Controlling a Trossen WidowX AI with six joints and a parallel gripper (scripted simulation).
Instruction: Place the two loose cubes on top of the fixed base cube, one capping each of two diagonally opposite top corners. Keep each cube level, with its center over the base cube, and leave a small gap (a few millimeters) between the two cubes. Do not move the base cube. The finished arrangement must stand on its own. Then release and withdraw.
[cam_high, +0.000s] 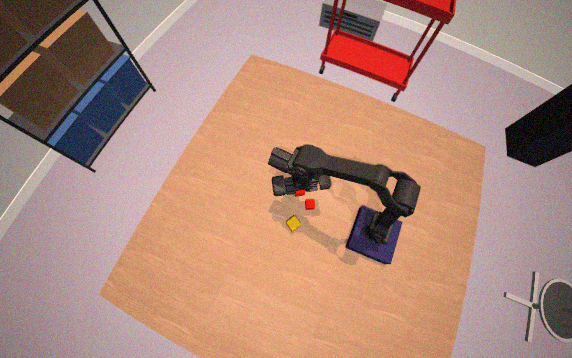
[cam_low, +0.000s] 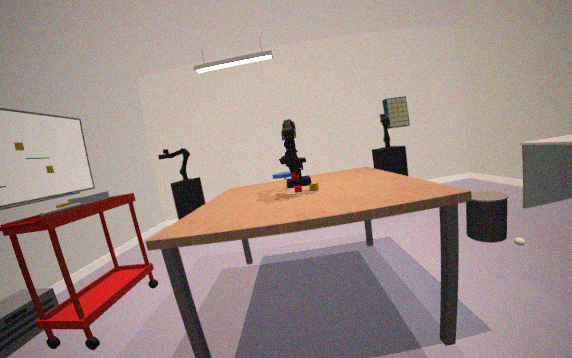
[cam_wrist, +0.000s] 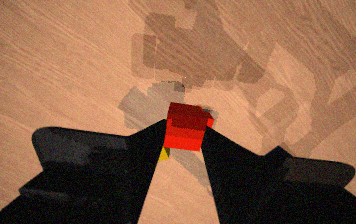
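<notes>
The yellow base cube lies 20 mm behind my gripper tip, 100 mm to the left of it and 90 mm below it.
</notes>
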